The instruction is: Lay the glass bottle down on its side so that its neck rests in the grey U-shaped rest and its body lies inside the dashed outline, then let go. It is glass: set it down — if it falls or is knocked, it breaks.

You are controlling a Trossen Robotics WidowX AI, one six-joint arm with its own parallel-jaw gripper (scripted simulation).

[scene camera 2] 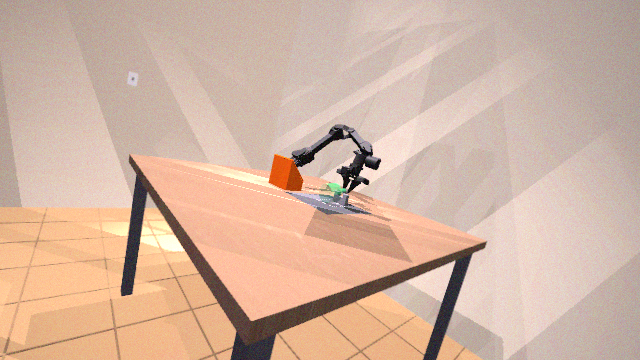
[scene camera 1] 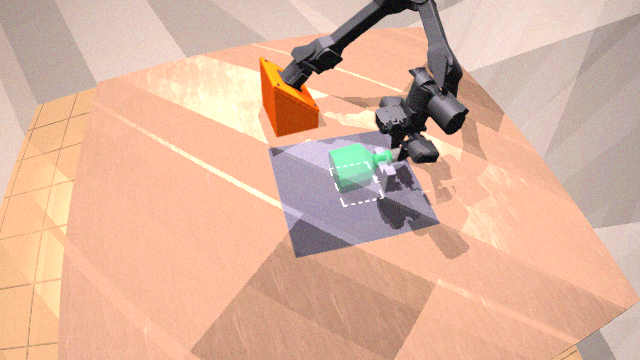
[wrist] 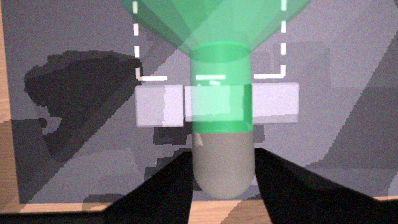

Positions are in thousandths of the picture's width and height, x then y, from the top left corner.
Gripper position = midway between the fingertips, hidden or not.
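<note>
A grey-blue mat (scene camera 2: 487, 554) (wrist: 192, 627), visible. My gripper (scene camera 1: 620, 432) (wrist: 559, 708), visible.
</note>
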